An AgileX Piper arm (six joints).
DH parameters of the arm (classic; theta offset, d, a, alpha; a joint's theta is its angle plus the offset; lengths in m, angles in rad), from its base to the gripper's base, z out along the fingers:
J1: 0 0.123 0 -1.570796
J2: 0.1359 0 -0.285 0
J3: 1.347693 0 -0.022 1.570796
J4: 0 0.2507 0 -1.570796
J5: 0 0 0 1.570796
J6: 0 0.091 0 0
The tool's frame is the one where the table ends.
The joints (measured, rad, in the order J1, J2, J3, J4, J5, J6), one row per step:
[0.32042, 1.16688, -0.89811, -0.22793, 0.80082, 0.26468]
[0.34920, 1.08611, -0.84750, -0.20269, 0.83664, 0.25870]
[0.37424, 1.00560, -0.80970, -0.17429, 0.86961, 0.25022]
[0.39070, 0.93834, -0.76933, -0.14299, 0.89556, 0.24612]
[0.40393, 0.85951, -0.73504, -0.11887, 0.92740, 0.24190]
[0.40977, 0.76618, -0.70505, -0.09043, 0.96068, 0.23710]
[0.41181, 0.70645, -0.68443, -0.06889, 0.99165, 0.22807]
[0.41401, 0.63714, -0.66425, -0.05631, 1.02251, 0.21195]
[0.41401, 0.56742, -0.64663, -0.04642, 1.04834, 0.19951]
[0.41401, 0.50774, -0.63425, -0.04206, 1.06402, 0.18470]
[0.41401, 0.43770, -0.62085, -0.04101, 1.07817, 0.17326]
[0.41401, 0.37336, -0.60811, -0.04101, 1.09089, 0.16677]
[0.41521, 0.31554, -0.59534, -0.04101, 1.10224, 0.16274]
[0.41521, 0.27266, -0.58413, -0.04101, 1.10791, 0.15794]
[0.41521, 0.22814, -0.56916, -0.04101, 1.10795, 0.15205]
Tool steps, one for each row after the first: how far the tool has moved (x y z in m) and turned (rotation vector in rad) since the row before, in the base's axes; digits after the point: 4 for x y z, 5 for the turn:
[-0.0227, -0.0001, 0.0000, 0.01728, 0.01212, 0.02193]
[-0.0208, -0.0010, 0.0022, 0.02440, -0.00052, 0.02218]
[-0.0175, -0.0018, -0.0021, 0.02670, 0.00992, 0.01276]
[-0.0185, -0.0039, 0.0002, 0.02462, -0.00326, 0.01110]
[-0.0201, -0.0057, 0.0018, 0.03534, -0.01726, 0.00609]
[-0.0133, -0.0039, -0.0009, 0.01793, -0.00052, 0.00778]
[-0.0143, -0.0051, -0.0005, 0.00967, -0.01484, 0.01418]
[-0.0135, -0.0052, -0.0005, 0.01237, -0.02269, 0.00976]
[-0.0108, -0.0044, 0.0000, 0.00776, -0.03052, 0.01141]
[-0.0121, -0.0052, -0.0003, 0.01092, -0.04117, 0.00811]
[-0.0108, -0.0048, -0.0012, 0.01150, -0.03717, 0.00410]
[-0.0094, -0.0041, -0.0021, 0.01097, -0.03184, 0.00351]
[-0.0065, -0.0029, -0.0022, 0.00720, -0.02505, 0.00295]
[-0.0061, -0.0027, -0.0032, 0.00768, -0.02863, 0.00376]

